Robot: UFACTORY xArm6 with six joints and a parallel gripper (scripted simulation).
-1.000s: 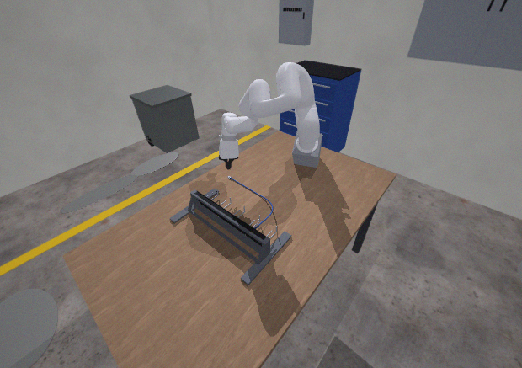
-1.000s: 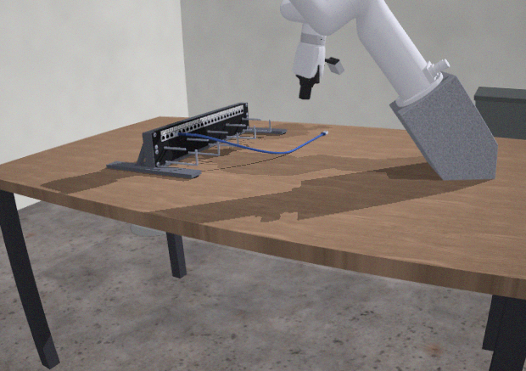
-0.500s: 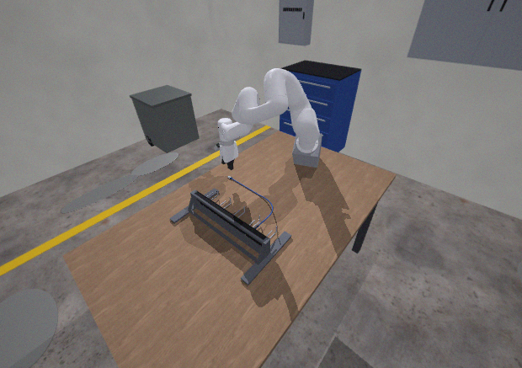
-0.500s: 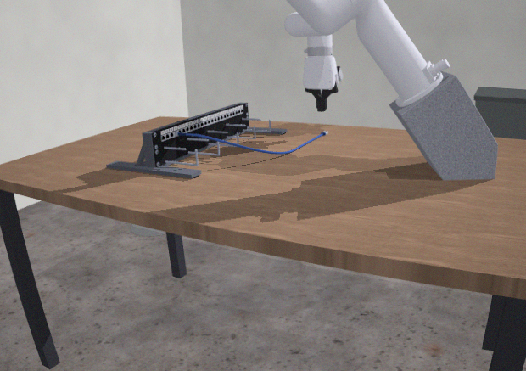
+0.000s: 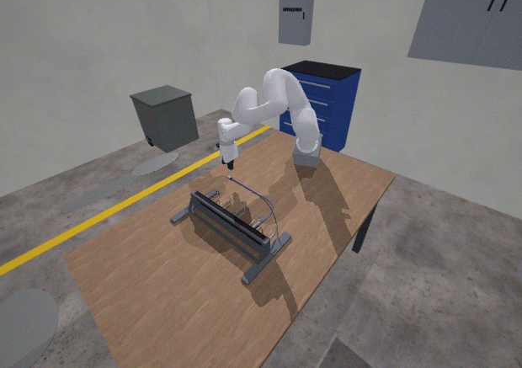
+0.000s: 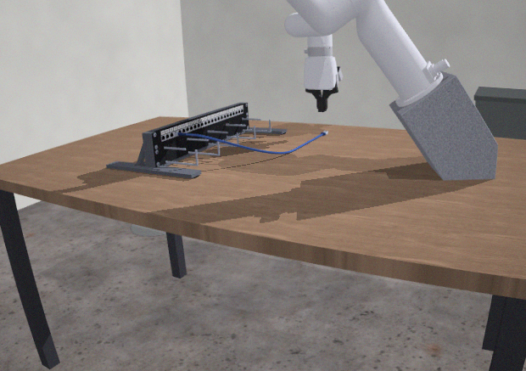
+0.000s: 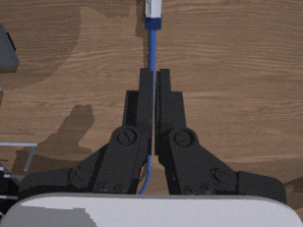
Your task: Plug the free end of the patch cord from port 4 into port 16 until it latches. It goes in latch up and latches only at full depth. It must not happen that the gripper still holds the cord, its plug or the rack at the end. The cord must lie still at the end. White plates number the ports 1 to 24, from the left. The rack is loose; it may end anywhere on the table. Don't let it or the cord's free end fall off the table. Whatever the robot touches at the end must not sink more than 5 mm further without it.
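Right now the plug is 20 mm to the right of my hand and 90 mm below it.
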